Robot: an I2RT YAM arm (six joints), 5 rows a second.
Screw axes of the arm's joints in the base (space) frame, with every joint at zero. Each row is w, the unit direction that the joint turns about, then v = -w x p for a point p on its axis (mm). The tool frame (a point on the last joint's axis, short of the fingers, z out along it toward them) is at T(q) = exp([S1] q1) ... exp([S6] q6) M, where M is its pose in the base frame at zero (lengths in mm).
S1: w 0 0 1 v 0 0 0
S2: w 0 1 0 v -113.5 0 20
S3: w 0 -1 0 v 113.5 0 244
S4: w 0 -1 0 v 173.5 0 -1
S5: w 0 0 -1 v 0 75 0
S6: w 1 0 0 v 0 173.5 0
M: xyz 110.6 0 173.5 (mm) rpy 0 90 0 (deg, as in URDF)
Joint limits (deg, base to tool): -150..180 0..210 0..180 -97..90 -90..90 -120..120
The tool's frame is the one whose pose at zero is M.
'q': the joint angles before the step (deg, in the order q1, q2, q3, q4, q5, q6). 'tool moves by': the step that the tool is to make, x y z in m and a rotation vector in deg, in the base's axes. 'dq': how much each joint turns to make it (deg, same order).
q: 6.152, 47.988, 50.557, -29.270, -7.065, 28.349
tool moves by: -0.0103, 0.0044, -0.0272, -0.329, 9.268, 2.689
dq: 1.524, -0.861, -3.111, -6.980, -1.406, 0.067
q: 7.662, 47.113, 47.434, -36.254, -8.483, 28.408
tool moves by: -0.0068, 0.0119, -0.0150, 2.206, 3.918, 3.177
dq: 4.106, -0.766, -2.640, -1.172, -0.989, 2.849
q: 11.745, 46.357, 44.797, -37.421, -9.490, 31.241
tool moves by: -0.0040, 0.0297, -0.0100, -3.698, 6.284, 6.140
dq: 10.790, 3.562, 1.004, -4.301, 4.554, 1.898
